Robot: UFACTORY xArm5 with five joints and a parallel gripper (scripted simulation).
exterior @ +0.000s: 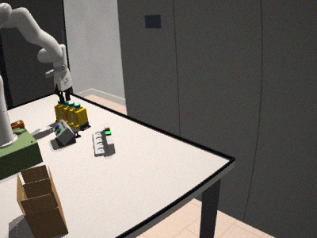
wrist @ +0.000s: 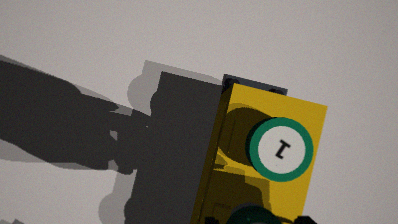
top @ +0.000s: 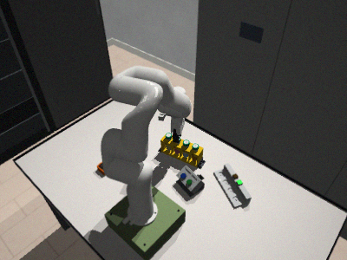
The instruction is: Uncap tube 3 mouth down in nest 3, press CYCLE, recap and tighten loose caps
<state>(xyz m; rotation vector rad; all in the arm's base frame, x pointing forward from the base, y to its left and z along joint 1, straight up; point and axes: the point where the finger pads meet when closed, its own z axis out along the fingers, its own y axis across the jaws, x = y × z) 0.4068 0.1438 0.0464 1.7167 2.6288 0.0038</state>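
Now: hand 19 cm to the left of the green ready key, 14 cm past it and 7 cm above it. Round my hand: orange object (28 cm behind, 22 cm to the left, 12 cm below); key housing (17 cm to the right, 12 cm behind, 9 cm below); blue cycle key (15 cm to the right, 13 cm behind, 7 cm below).
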